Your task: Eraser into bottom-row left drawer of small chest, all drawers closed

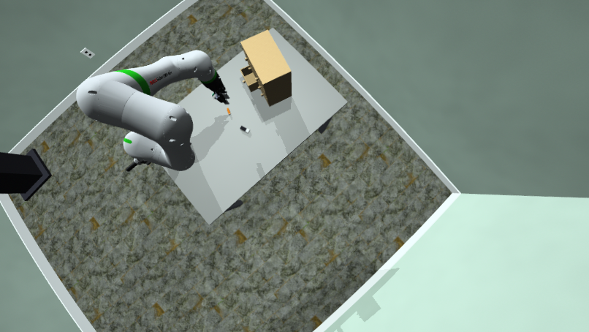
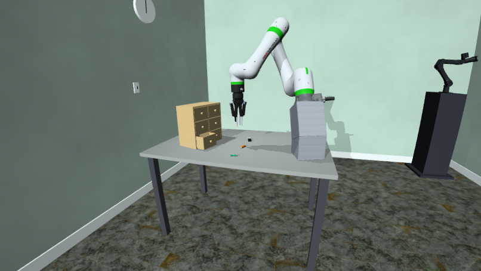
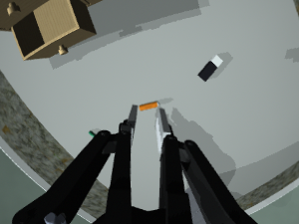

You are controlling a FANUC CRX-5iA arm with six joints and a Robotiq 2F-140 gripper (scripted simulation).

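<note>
Right now my hand is 180 mm above the eraser, 160 mm to the left of it and 40 mm past it. Also, from my hand: green stick 200 mm to the left, 180 mm below, 20 mm behind; then orange stick 180 mm below, 40 mm behind, 20 mm to the left.
</note>
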